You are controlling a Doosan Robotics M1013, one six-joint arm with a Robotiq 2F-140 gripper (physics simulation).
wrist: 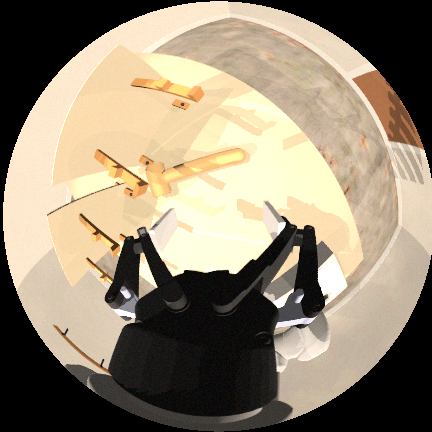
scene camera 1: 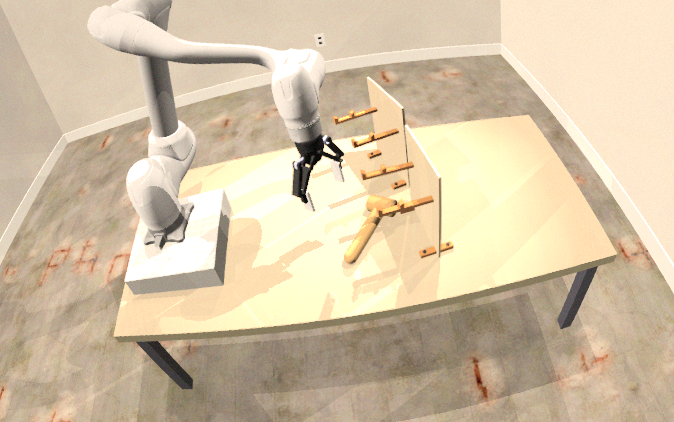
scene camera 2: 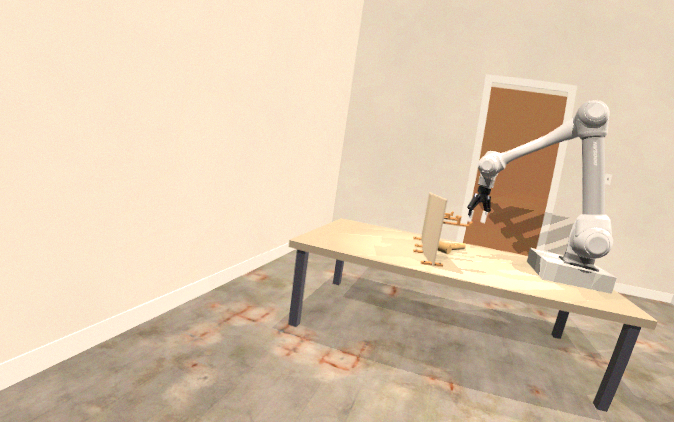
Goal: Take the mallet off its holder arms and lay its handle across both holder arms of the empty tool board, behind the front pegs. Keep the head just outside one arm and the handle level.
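The wooden mallet lies on the table, its head by the foot of the near tool board and its handle pointing away from that board. The near board's two holder arms carry nothing. The far tool board has two bare holder arms too. Each arm has a front peg. My gripper is open and empty, well above the table, on the robot-base side of the mallet.
Both boards stand upright side by side on the table, with small orange feet at their bottoms. The holder arms stick out toward the robot. The white base block stands at the table's other end.
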